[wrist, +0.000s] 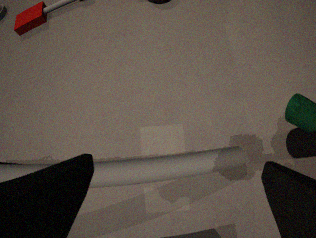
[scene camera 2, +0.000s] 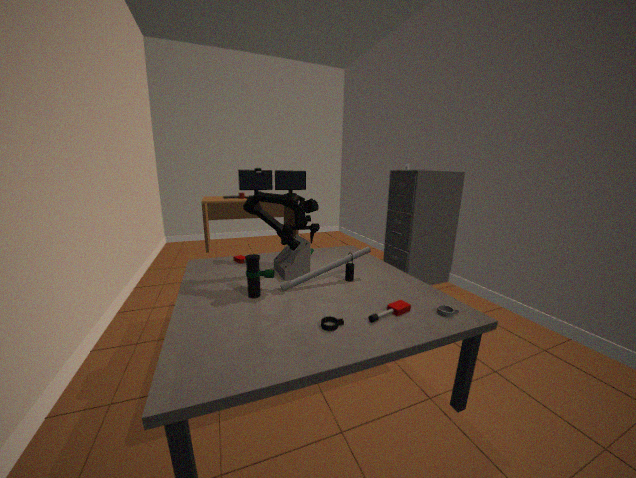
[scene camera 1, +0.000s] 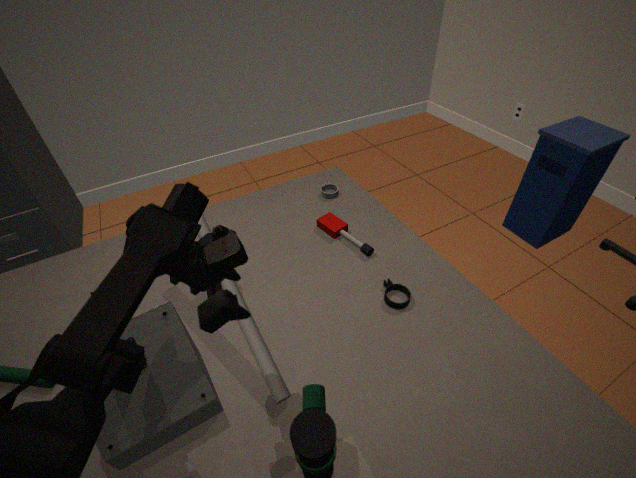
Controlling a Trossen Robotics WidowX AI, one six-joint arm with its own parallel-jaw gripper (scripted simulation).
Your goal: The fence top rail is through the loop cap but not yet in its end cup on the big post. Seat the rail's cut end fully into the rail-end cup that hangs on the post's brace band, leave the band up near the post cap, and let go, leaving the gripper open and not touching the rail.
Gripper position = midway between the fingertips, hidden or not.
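Observation:
In scene camera 1 you'd see the gripper (scene camera 1: 243,297), which is open and holding nothing, and there's a grey top rail (scene camera 1: 278,389) in there too. The wrist view has the gripper (wrist: 181,169) as well.

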